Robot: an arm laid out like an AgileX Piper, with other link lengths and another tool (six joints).
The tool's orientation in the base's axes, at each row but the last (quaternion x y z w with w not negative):
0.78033, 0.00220, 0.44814, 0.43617
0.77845, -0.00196, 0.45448, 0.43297
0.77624, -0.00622, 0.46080, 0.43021
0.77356, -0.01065, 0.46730, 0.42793
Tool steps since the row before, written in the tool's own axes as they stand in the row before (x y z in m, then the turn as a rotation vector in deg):
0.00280, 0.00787, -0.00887, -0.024, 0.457, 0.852
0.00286, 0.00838, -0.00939, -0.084, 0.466, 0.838
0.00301, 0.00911, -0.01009, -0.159, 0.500, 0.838
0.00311, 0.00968, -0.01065, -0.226, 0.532, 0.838
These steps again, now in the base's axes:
-0.00759, 0.00225, 0.00926, 0.406, -0.871, 0.110
-0.00827, 0.00223, 0.00965, 0.357, -0.890, 0.076
-0.00913, 0.00222, 0.01027, 0.300, -0.941, 0.045
-0.00988, 0.00222, 0.01069, 0.249, -0.987, 0.016

